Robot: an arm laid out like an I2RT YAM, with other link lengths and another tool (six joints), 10 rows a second.
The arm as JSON. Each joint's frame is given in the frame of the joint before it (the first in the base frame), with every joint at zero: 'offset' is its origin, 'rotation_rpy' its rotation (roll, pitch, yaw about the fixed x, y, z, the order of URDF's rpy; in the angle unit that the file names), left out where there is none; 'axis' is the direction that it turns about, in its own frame. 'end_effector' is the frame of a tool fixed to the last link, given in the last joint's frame.
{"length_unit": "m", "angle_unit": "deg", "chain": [
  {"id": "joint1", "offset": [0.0, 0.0, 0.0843], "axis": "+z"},
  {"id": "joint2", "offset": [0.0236, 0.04, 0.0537], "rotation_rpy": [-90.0, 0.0, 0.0], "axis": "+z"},
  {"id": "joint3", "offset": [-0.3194, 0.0, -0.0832], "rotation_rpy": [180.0, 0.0, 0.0], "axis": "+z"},
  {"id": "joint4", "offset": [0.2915, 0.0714, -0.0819], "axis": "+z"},
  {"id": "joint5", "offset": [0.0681, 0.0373, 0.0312], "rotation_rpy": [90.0, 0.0, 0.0], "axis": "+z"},
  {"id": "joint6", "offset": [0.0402, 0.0, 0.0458], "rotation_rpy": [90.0, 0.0, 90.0], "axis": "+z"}
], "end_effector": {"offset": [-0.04, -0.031, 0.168], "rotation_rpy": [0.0, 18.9, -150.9]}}
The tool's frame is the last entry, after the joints.
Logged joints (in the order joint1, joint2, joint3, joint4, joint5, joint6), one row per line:
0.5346 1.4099 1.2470 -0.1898 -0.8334 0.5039
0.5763 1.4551 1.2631 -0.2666 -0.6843 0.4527
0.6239 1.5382 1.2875 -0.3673 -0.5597 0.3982
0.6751 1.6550 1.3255 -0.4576 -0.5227 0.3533
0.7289 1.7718 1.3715 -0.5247 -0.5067 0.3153
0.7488 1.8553 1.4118 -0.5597 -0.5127 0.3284
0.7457 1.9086 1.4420 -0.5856 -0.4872 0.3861
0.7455 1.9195 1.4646 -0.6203 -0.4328 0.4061
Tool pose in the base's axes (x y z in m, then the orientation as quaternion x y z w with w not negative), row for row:
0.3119 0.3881 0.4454 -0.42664 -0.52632 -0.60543 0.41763
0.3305 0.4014 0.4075 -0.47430 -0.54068 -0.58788 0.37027
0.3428 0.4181 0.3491 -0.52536 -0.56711 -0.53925 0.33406
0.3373 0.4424 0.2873 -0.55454 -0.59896 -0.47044 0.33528
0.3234 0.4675 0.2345 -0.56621 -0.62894 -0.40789 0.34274
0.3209 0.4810 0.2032 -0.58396 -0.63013 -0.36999 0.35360
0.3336 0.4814 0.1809 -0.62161 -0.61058 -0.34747 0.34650
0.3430 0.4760 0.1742 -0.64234 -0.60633 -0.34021 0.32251
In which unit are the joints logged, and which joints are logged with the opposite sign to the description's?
The joints are logged in radians. Opposite sign: none.
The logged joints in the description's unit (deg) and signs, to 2 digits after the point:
30.63 80.78 71.45 -10.87 -47.75 28.87
33.02 83.37 72.37 -15.28 -39.21 25.94
35.75 88.13 73.77 -21.04 -32.07 22.82
38.68 94.82 75.95 -26.22 -29.95 20.24
41.76 101.52 78.58 -30.06 -29.03 18.07
42.90 106.30 80.89 -32.07 -29.38 18.82
42.73 109.35 82.62 -33.55 -27.91 22.12
42.71 109.98 83.92 -35.54 -24.80 23.27

